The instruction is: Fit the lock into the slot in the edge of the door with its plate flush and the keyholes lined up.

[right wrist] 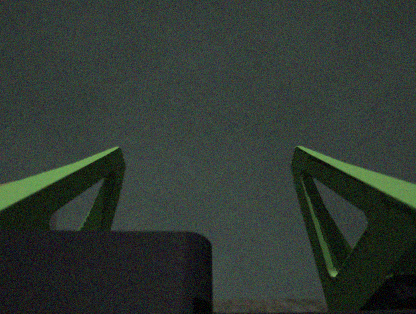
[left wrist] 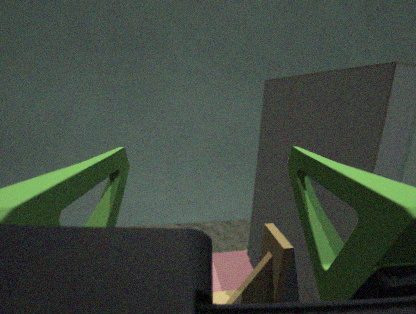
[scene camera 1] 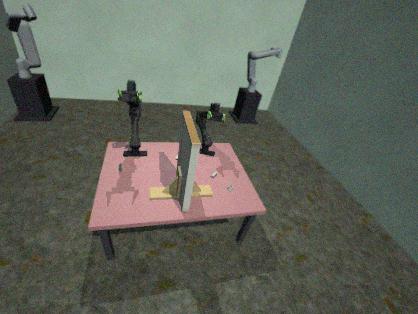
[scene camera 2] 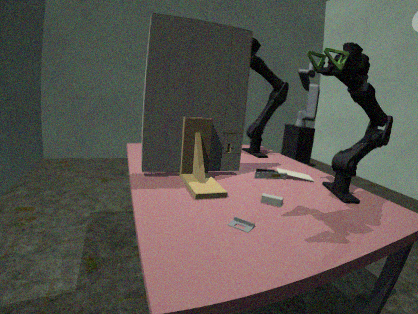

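Note:
The grey door stands upright on the table, with a keyhole low near one side. Its slot is hidden. The lock, a dark metal case, seems to lie flat beyond the door's keyhole side in scene camera 2. My left gripper is open and empty, raised well above the table at the picture's right. My right gripper is open and empty, raised high at the left in scene camera 1.
Wooden supports brace the door. A pale block, a small slotted metal plate, a flat white wedge and a small dark piece lie on the table. Grey arms stand behind.

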